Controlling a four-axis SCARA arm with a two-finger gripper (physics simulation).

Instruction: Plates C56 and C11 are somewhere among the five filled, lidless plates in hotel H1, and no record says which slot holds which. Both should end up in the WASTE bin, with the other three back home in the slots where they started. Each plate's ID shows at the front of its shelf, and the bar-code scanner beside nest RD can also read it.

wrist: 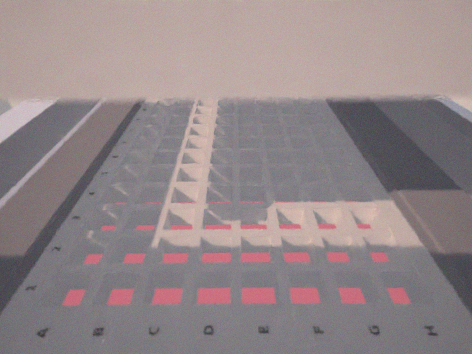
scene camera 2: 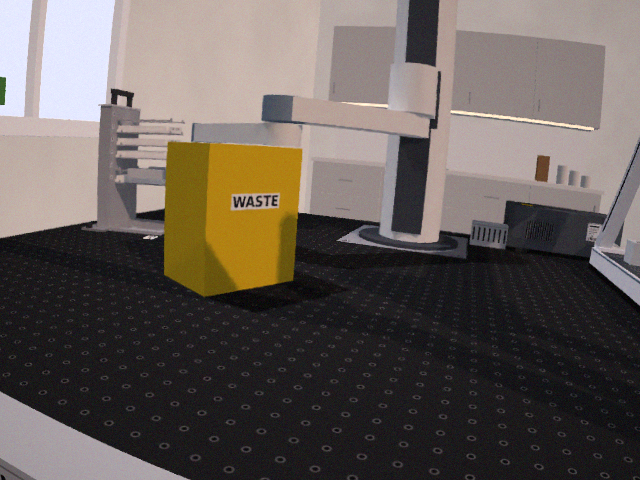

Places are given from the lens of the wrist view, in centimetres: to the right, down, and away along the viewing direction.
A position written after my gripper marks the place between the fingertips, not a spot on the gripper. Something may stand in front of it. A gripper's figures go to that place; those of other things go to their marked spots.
my gripper (wrist: 235, 98): 0, -3, 11
plate C11 (wrist: 210, 219): -1, 1, 7
